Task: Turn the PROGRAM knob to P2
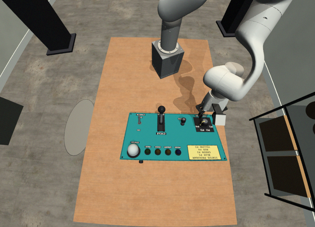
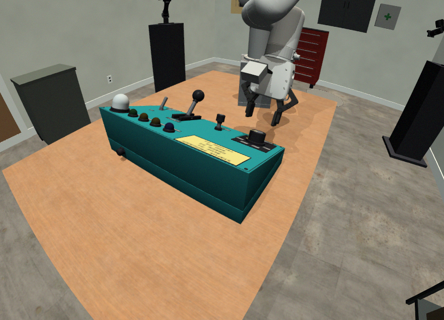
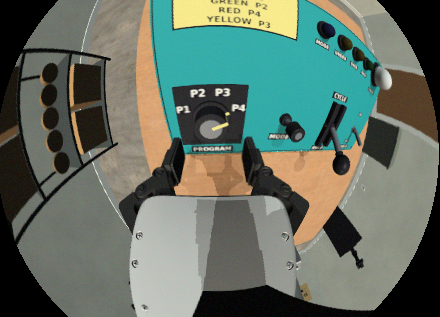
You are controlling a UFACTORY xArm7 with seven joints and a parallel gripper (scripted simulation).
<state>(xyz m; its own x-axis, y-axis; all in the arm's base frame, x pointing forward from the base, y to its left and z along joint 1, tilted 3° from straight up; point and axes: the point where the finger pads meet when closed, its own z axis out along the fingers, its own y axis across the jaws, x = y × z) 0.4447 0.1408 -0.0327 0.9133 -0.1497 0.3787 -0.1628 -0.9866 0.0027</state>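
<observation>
The black toggle is 120 mm to the right of my hand and 50 mm below it. The rest, counted from my hand: check toggle: 360 mm to the right, 50 mm below, 40 mm behind; teal console: 190 mm to the right, 70 mm below, 30 mm ahead; ball-topped cycle lever: 240 mm to the right, 40 mm below, 40 mm behind.
</observation>
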